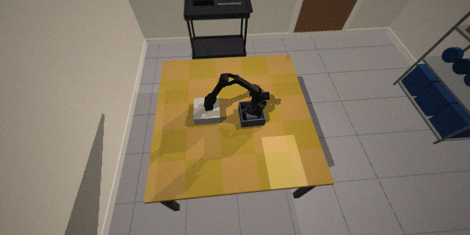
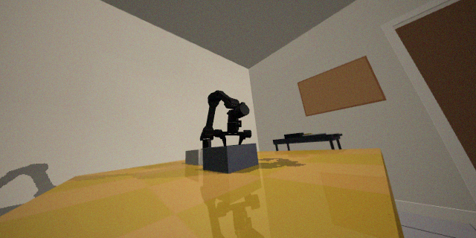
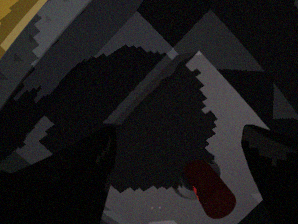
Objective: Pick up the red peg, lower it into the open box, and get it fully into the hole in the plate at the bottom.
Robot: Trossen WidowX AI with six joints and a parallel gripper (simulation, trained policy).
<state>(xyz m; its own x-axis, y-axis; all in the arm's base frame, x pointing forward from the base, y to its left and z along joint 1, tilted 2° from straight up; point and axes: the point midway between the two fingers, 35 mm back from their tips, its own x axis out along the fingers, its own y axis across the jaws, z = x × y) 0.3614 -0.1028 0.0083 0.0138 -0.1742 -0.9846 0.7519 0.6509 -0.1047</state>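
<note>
Now: gripper tip 3 cm past the red peg, 2 cm above it and 1 cm to the right of it. Also, from my gripper tip: light grey plate 3 cm behind, 2 cm below, 1 cm to the left; then grey box 4 cm below, 3 cm behind, 1 cm to the left.
</note>
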